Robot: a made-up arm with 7 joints.
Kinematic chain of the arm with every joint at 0, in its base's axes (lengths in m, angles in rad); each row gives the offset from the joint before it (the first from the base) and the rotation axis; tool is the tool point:
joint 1: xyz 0 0 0.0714 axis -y
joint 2: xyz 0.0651 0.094 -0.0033 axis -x
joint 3: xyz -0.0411 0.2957 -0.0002 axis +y
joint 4: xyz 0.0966 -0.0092 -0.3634 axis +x
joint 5: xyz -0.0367 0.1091 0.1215 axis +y
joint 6: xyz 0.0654 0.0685 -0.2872 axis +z
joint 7: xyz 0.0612 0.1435 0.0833 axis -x
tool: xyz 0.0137 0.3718 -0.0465
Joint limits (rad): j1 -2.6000..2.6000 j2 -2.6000..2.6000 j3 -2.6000..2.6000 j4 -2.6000..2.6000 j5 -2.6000..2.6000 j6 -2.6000..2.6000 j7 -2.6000..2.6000
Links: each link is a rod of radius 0.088 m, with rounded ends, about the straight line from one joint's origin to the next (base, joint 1, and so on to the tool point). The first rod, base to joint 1, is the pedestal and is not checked.
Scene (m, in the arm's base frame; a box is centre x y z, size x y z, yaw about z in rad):
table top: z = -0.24
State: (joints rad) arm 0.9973 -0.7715 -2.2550 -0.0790 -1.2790 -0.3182 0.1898
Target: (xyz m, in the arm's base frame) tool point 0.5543 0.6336 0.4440
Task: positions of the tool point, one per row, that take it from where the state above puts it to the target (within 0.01 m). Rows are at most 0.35 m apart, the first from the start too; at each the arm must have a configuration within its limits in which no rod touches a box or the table.
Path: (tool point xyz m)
1: -0.7355 0.5486 0.7153
2: -0.4660 0.6126 0.9106
3: -0.1360 0.6603 0.9747
4: 0.1843 0.6825 0.8951
5: 0.4284 0.6734 0.6991
6: 0.5543 0.6336 0.4440

